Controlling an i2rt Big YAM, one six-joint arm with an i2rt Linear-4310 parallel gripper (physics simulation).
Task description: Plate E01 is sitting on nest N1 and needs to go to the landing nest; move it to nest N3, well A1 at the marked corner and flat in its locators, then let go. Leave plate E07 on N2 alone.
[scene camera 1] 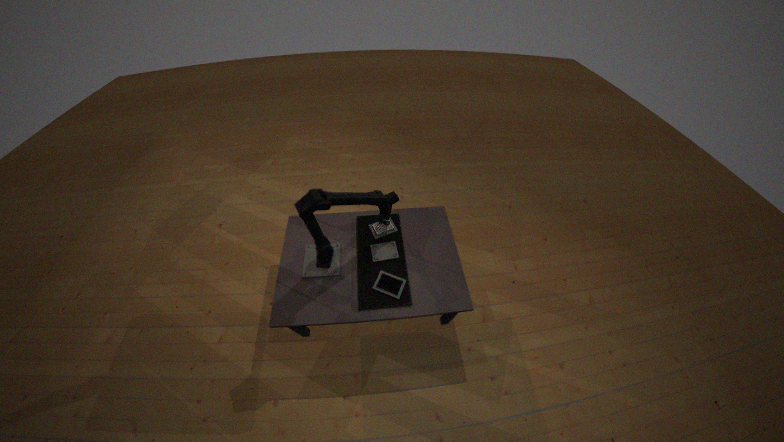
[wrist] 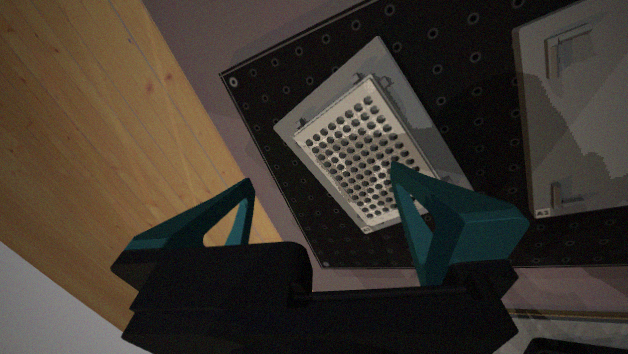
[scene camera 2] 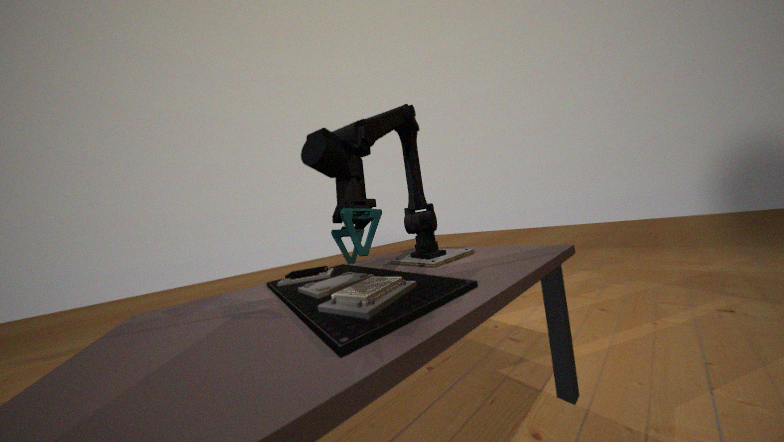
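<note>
A pale many-well plate [scene camera 1: 378, 227] [scene camera 2: 367, 288] [wrist: 350, 150] sits on a grey nest [scene camera 2: 351, 311] [wrist: 375, 55] at one end of the black board. The middle nest [scene camera 1: 384, 251] [scene camera 2: 329, 285] [wrist: 555, 140] is empty, with upright locators and a corner label. A dark plate [scene camera 1: 390, 283] [scene camera 2: 307, 271] sits on the nest at the other end. The plates' names cannot be read. My gripper [scene camera 1: 386, 222] [scene camera 2: 356, 256] [wrist: 318, 177] is open and empty, above the board at the pale plate's end. In the wrist view its right finger covers part of the pale plate.
The black perforated board [scene camera 1: 365, 296] [scene camera 2: 428, 291] [wrist: 500, 125] lies on the table [scene camera 1: 433, 258] [scene camera 2: 219, 340]. The arm's pale base plate [scene camera 1: 312, 270] [scene camera 2: 458, 254] stands beside it. The table edge runs close to the pale plate's end of the board.
</note>
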